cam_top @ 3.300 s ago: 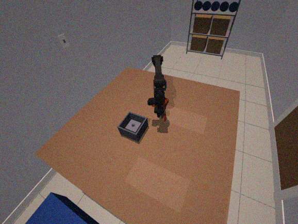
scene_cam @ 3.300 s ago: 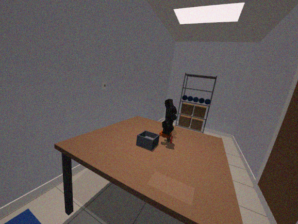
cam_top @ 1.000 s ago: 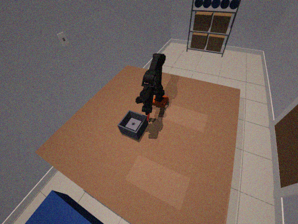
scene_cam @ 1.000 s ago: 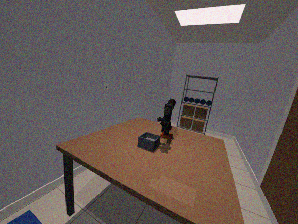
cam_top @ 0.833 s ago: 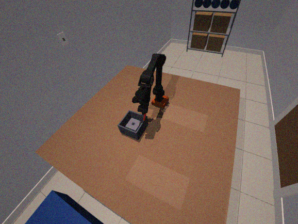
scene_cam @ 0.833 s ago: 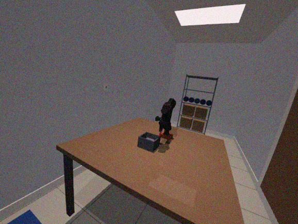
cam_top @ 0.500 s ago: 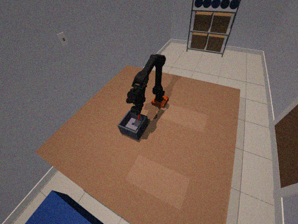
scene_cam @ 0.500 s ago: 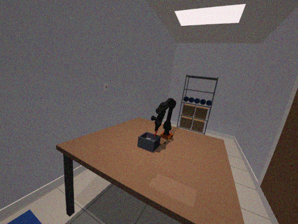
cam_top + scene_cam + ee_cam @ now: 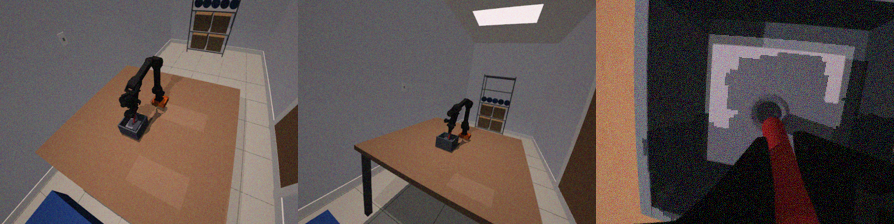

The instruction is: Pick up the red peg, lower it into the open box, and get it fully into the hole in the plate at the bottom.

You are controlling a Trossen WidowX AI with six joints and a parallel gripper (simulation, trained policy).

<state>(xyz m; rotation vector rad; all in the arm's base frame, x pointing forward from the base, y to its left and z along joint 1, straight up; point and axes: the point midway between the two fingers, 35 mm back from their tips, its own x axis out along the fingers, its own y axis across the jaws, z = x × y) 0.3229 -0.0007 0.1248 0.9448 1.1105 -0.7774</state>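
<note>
Now: the red peg 1 cm to the left of my gripper tip and 1 cm below it. The rest, counted from my gripper tip: dark grey box (1 cm ahead, 1 cm to the left, 10 cm below); then plate (1 cm ahead, 1 cm to the left, 8 cm below).
</note>
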